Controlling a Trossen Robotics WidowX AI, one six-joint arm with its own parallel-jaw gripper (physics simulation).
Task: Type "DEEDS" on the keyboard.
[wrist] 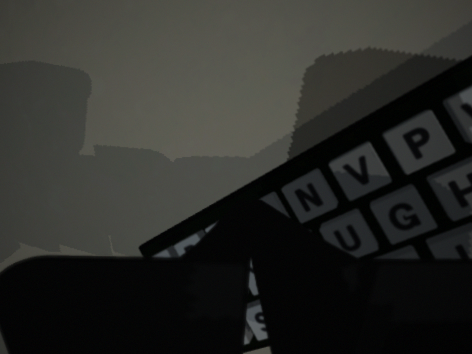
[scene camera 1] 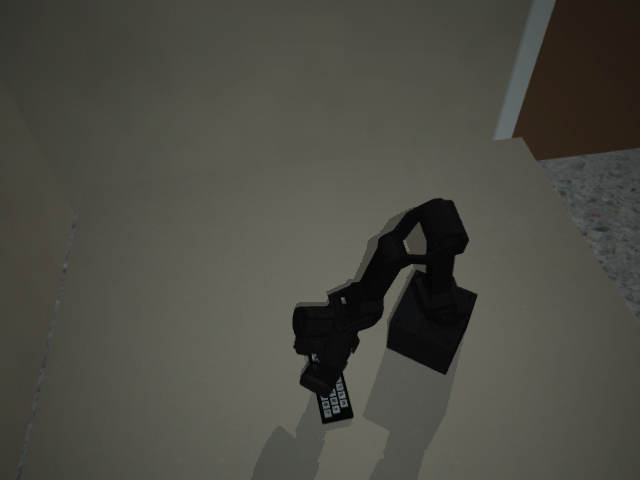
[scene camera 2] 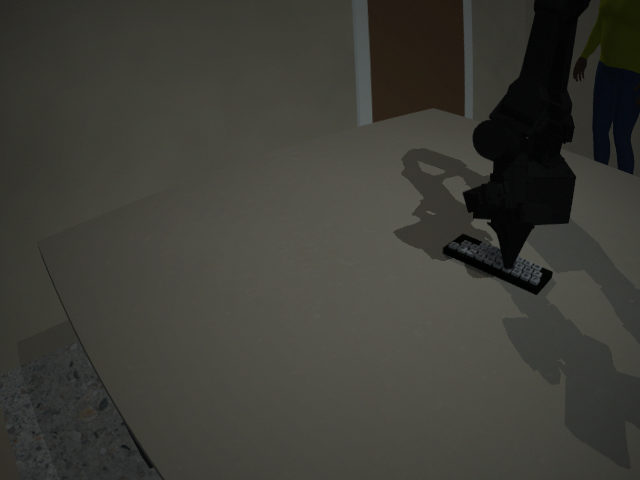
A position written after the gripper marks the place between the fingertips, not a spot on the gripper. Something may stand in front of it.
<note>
In view: the gripper (scene camera 2: 507,268), an N key (wrist: 309,196), a V key (wrist: 359,171) and a U key (wrist: 349,232).
The gripper shows as well in the wrist view (wrist: 248,211) and in scene camera 1 (scene camera 1: 320,389).
</note>
